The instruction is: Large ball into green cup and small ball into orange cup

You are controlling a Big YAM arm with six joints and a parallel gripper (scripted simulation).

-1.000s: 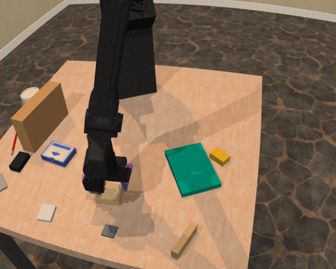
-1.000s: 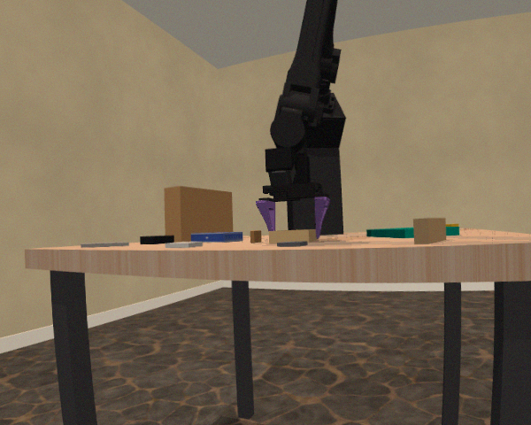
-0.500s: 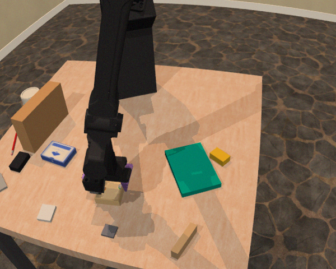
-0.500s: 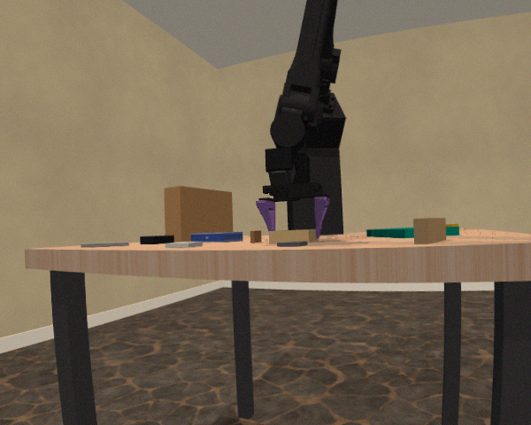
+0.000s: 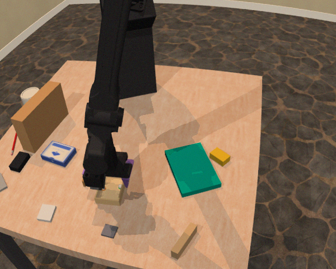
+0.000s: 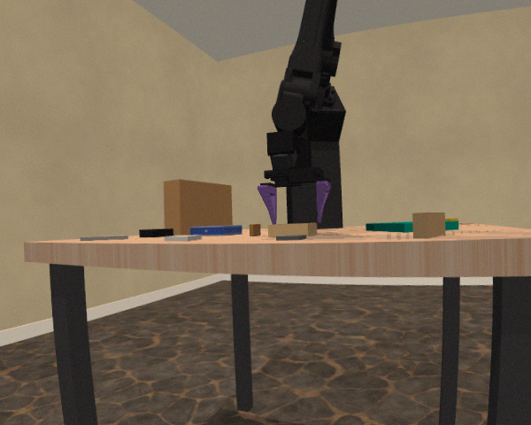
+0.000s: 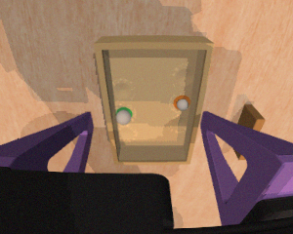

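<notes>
My hand is 2 cm above the wooden puzzle. Also, from my hand: grey tile (14 cm ahead, 4 cm to the left, 3 cm below); green book (13 cm behind, 19 cm to the left, 2 cm below); white tile (14 cm ahead, 15 cm to the right, 3 cm below).
</notes>
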